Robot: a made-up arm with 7 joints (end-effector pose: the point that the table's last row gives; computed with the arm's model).
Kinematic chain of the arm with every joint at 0, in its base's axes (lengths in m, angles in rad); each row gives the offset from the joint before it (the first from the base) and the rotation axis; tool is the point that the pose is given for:
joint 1: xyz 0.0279 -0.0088 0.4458 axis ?
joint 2: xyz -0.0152 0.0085 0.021 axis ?
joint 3: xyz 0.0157 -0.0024 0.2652 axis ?
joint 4: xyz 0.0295 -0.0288 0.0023 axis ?
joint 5: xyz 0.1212 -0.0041 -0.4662 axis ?
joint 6: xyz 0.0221 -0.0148 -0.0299 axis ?
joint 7: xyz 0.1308 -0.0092 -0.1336 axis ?
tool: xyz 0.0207 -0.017 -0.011
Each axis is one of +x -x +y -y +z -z.
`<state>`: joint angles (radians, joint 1 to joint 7).
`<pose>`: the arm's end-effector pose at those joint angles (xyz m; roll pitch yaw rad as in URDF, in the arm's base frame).
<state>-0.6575 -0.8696 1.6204 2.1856 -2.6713 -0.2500 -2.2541</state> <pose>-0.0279 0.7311 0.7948 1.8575 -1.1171 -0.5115</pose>
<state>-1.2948 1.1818 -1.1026 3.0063 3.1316 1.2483 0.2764</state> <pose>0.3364 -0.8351 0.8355 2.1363 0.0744 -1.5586</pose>
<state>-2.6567 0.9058 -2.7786 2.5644 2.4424 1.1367 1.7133</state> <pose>-0.5201 -0.1546 1.1946 1.6002 0.1763 1.6264</pose>
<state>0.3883 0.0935 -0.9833 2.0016 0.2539 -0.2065 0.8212</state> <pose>0.4069 -0.3423 1.2283 2.2300 -0.4602 -2.5058</pose>
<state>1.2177 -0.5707 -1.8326 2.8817 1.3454 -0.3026 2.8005</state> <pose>-0.2102 -0.6159 1.1119 -2.3295 -0.4686 0.1779</pose>
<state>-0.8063 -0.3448 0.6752 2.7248 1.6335 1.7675 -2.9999</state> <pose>-0.0067 0.2929 1.2858 -0.6253 1.0728 -2.3227</pose>
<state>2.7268 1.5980 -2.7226 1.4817 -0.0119 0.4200 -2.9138</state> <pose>-0.2339 0.3844 1.1106 2.7851 0.5214 -0.4109</pose>
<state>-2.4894 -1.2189 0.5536 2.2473 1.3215 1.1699 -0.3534</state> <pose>0.6591 0.1107 1.1595 -1.4775 -0.8615 0.6755</pose>
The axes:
joint 1: +z
joint 2: +y
joint 3: +z
joint 4: -y
joint 5: -z
joint 6: +y
joint 7: -z

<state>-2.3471 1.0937 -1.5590 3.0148 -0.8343 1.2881 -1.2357</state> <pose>-0.5546 -0.5554 0.9753 -2.5661 0.5516 3.0411</pose>
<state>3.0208 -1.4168 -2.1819 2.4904 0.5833 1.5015 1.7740</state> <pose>0.8593 0.2121 0.3686 -1.5138 1.1445 -2.7420</pose>
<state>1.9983 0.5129 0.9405 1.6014 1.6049 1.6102 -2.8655</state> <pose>-0.6818 0.1705 0.6706 -2.0884 -0.4917 0.0242</pose>
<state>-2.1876 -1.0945 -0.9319 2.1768 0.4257 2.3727 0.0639</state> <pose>-0.0925 0.4649 0.9642 1.1261 -0.6464 -3.0903</pose>
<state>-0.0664 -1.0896 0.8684 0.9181 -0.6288 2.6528 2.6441</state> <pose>0.1640 0.1904 0.7964 1.2858 -0.5591 2.8172</pose>
